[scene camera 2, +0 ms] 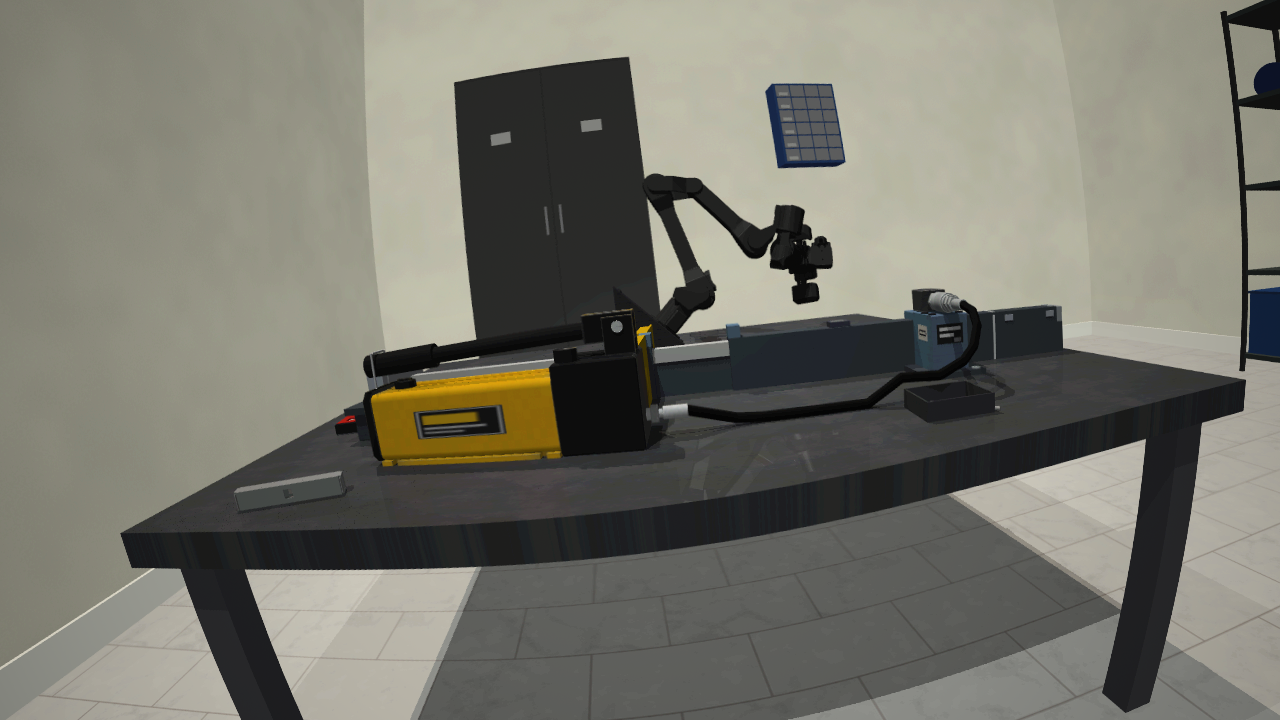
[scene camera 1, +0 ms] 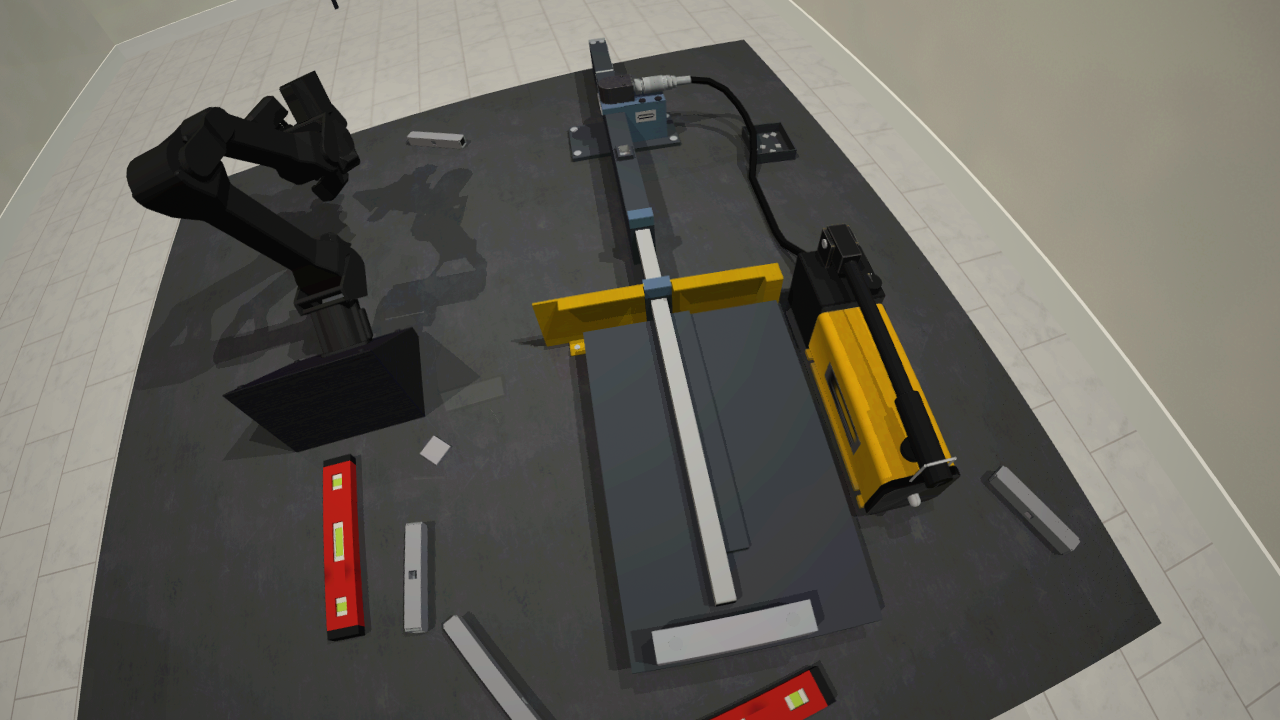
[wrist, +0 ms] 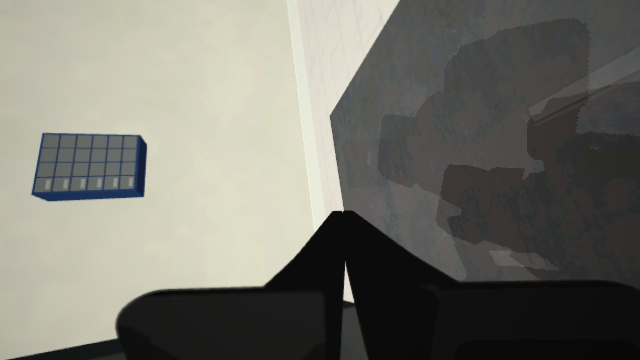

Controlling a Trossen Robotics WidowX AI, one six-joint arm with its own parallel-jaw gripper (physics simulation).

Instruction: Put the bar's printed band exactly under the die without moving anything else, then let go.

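Frame: origin at the arm's base, x ahead, y left, z up, level; centimetres.
Seen in the pictures: gripper, fingertip midpoint: [scene camera 2: 814, 272] [wrist: 342, 221]; arm's base, origin of the base link: [scene camera 2: 664, 327] [scene camera 1: 347, 348].
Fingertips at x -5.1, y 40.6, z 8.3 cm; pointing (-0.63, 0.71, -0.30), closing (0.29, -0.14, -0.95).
Pixels of each thing's top centre, then the offset from my fingertips to it. "*": a spot on its surface instead. Level surfaces: height alone.
- grey bed, its level: dz -9.6 cm
- yellow fence, surface spot: [scene camera 1: 590, 307] * dx +37.2, dy -50.7, dz -7.7 cm
- dark blue channel, surface spot: [scene camera 2: 814, 349] * dx +53.7, dy -29.8, dz -9.9 cm
- blue head unit, surface spot: [scene camera 2: 930, 335] [scene camera 1: 662, 114] * dx +64.6, dy -15.8, dz -8.6 cm
- yellow pump, surface spot: [scene camera 2: 474, 416] * dx +67.5, dy -76.6, dz -9.4 cm
- black hose, surface spot: [scene camera 2: 805, 413] * dx +71.2, dy -40.5, dz -14.1 cm
- small black tray, middle of its top: [scene camera 2: 955, 389] [scene camera 1: 767, 134] dx +80.6, dy -25.2, dz -12.4 cm
- white block, surface spot: [scene camera 1: 733, 634] * dx +34.2, dy -92.7, dz -5.6 cm
The long white bar [scene camera 1: 691, 438] [scene camera 2: 691, 351] lies along the grey bed [scene camera 1: 617, 483], through the yellow fence [scene camera 1: 590, 307], and runs into the dark blue channel [scene camera 1: 631, 186] [scene camera 2: 814, 349]. Its far end is hidden there. No printed band can be made out on it. The blue head unit [scene camera 1: 646, 118] [scene camera 2: 930, 335] sits across the channel farther along. A separate die cannot be made out there. My gripper [wrist: 342, 221] is shut with its fingertips together and nothing between them. It is high above the table, left of the channel in scene camera 1, apart from the bar.
A yellow pump [scene camera 1: 863, 394] [scene camera 2: 474, 416] with a black hose [scene camera 1: 756, 179] [scene camera 2: 805, 413] stands beside the bed. A small black tray [scene camera 1: 789, 154] [scene camera 2: 948, 409], red levels [scene camera 1: 341, 573] [scene camera 1: 774, 702] and grey pieces [scene camera 1: 414, 591] [scene camera 1: 435, 138] [scene camera 1: 1033, 510] lie around. A white block [scene camera 1: 733, 634] lies across the bed's near end.
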